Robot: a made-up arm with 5 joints. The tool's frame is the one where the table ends. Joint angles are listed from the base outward.
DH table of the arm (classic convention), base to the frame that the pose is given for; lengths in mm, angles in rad. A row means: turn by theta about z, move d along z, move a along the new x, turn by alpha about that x. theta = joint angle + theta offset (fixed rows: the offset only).
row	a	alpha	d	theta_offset
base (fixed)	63.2	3.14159	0	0
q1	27.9	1.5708	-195.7	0
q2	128.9	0	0	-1.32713
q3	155.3	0	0	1.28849
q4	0	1.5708	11.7	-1.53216
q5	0	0	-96.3	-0.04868
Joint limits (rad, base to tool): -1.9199..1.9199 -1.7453..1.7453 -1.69..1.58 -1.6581..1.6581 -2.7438..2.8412
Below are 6 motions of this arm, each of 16 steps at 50 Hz.
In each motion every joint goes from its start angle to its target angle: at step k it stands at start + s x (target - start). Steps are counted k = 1, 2, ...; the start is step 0. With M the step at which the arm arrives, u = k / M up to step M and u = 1 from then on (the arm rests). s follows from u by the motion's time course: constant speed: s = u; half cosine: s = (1 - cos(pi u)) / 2; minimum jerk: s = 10 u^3 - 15 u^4 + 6 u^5.
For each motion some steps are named. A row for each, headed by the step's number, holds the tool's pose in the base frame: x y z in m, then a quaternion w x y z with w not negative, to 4 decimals.
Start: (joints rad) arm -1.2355 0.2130 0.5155 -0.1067 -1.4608
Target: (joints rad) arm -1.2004 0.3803 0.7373 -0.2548 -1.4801
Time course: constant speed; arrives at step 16
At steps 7, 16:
7: 0.1437 0.2541 0.1252 0.9023 0.4011 -0.0820 -0.1353
16: 0.1389 0.2272 0.0903 0.9254 0.3393 -0.0710 -0.1533

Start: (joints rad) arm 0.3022 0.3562 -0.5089 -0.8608 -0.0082
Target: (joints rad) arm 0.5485 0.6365 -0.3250 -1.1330 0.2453
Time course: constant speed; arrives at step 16
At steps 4, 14, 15, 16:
4: 0.3642 -0.1021 0.3876 0.2933 -0.1757 -0.9382 -0.0530
14: 0.3644 -0.1581 0.3202 0.3492 -0.3130 -0.8810 -0.0622
15: 0.3630 -0.1634 0.3133 0.3548 -0.3259 -0.8740 -0.0632
16: 0.3615 -0.1685 0.3065 0.3603 -0.3388 -0.8668 -0.0641

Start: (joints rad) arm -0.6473 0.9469 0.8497 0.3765 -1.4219
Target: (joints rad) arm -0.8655 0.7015 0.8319 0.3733 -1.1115
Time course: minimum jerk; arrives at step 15
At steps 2, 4, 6, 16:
2: 0.1079 0.0488 0.0117 0.8778 -0.2563 0.1443 -0.3780
4: 0.1107 0.0529 0.0126 0.8914 -0.2443 0.1390 -0.3555
6: 0.1157 0.0612 0.0146 0.9152 -0.2213 0.1286 -0.3112
16: 0.1272 0.0932 0.0254 0.9752 -0.1418 0.0885 -0.1447

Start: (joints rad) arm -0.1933 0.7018 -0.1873 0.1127 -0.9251
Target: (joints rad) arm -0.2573 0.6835 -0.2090 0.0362 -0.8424
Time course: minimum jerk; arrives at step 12
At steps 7, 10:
7: 0.4042 0.0937 0.1545 0.8222 0.2664 -0.4089 -0.2930
10: 0.4043 0.1010 0.1598 0.8201 0.2738 -0.4229 -0.2713

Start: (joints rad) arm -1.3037 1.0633 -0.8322 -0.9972 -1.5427
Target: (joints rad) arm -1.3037 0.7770 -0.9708 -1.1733 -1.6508
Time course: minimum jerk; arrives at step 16
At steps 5, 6, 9, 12, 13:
5: 0.1486 0.3566 0.2916 0.3372 0.9339 -0.1065 -0.0522
6: 0.1474 0.3519 0.3046 0.3103 0.9438 -0.1027 -0.0497
9: 0.1416 0.3310 0.3487 0.2122 0.9725 -0.0877 -0.0380
12: 0.1357 0.3094 0.3818 0.1301 0.9884 -0.0741 -0.0253
13: 0.1345 0.3048 0.3879 0.1140 0.9907 -0.0713 -0.0226

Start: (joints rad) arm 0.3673 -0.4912 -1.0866 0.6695 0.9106
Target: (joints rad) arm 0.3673 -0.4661 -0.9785 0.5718 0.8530
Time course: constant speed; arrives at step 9
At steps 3, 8, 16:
3: 0.1209 -0.0097 0.5515 0.3215 -0.5367 -0.7762 0.0779
8: 0.1346 -0.0149 0.5503 0.3318 -0.5224 -0.7819 0.0748
16: 0.1373 -0.0160 0.5499 0.3338 -0.5195 -0.7830 0.0741

